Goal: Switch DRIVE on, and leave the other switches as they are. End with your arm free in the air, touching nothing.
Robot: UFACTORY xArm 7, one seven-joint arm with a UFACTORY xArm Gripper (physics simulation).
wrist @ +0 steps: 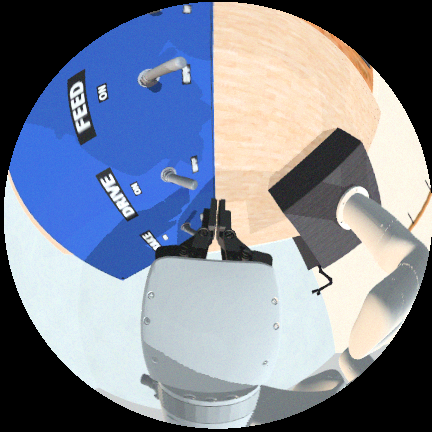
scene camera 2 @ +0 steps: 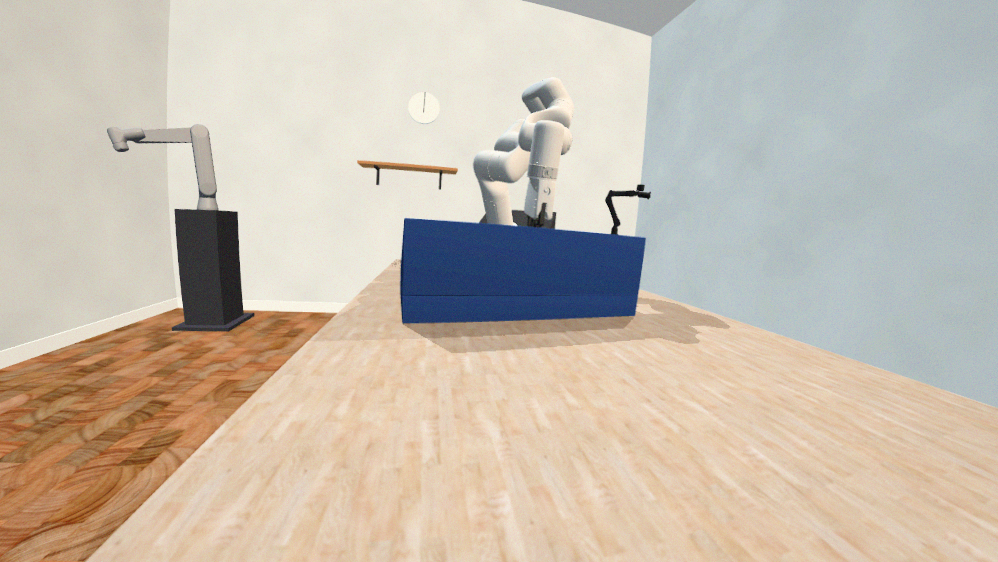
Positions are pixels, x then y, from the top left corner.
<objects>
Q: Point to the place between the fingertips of the gripper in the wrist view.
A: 216,206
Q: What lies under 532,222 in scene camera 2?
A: The gripper.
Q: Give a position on a blue switch panel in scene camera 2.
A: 451,271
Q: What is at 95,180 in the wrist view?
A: A blue switch panel.
</objects>
